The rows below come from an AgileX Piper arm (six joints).
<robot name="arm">
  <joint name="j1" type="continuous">
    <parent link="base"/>
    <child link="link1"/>
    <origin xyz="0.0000 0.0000 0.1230"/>
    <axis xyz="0 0 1"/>
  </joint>
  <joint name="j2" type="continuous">
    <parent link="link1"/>
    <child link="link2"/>
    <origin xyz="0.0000 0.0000 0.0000"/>
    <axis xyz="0 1 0"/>
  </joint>
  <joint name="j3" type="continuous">
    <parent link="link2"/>
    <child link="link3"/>
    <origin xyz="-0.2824 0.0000 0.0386"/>
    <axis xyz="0 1 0"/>
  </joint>
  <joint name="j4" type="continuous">
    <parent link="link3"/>
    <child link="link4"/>
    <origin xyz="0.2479 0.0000 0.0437"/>
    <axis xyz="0.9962 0 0.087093"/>
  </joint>
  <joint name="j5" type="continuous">
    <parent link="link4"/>
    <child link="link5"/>
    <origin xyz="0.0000 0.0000 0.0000"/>
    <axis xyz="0 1 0"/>
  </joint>
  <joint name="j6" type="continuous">
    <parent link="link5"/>
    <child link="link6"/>
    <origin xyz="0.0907 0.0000 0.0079"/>
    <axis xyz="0.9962 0 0.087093"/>
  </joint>
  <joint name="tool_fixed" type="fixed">
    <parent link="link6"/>
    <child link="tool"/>
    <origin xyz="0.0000 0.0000 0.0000" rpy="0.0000 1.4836 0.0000"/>
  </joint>
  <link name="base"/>
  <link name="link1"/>
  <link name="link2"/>
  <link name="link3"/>
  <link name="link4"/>
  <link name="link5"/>
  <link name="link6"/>
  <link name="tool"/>
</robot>
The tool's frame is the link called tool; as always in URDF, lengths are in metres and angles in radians. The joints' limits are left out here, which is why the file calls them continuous.
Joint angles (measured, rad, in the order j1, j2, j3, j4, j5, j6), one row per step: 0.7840 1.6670 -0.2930 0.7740 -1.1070 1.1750; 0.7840 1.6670 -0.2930 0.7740 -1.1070 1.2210; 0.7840 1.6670 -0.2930 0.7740 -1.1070 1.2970; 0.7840 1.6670 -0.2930 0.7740 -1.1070 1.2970; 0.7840 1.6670 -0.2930 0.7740 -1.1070 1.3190; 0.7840 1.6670 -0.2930 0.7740 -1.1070 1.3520; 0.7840 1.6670 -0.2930 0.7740 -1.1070 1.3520; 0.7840 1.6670 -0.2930 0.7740 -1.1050 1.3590; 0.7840 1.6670 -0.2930 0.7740 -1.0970 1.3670; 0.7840 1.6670 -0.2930 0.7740 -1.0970 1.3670; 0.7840 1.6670 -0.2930 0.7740 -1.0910 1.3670; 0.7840 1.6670 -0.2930 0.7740 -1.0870 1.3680; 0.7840 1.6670 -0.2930 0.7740 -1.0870 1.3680; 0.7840 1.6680 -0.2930 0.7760 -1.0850 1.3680; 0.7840 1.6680 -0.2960 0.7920 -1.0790 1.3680; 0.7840 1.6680 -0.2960 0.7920 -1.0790 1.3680; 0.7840 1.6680 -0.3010 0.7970 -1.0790 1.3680
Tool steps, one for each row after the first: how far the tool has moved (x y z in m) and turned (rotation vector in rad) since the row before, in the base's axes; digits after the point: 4 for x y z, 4 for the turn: 0.0000 0.0000 0.0000 0.0444 0.0037 -0.0115; 0.0000 0.0000 0.0000 0.0733 0.0060 -0.0190; 0.0000 0.0000 0.0000 0.0000 0.0000 0.0000; 0.0000 0.0000 0.0000 0.0212 0.0017 -0.0055; 0.0000 0.0000 0.0000 0.0318 0.0026 -0.0083; 0.0000 0.0000 0.0000 0.0000 0.0000 0.0000; 0.0000 0.0000 -0.0002 0.0067 0.0025 -0.0014; -0.0002 0.0001 -0.0007 0.0075 0.0085 -0.0005; 0.0000 0.0000 0.0000 0.0000 0.0000 0.0000; -0.0001 0.0001 -0.0005 -0.0002 0.0059 0.0012; -0.0001 0.0001 -0.0003 0.0008 0.0040 0.0005; 0.0000 0.0000 0.0000 0.0000 0.0000 0.0000; 0.0000 -0.0001 -0.0004 -0.0004 0.0031 -0.0015; 0.0004 -0.0006 -0.0003 0.0052 0.0069 -0.0142; 0.0000 0.0000 0.0000 0.0000 0.0000 0.0000; 0.0009 0.0005 0.0007 0.0045 -0.0025 -0.0048
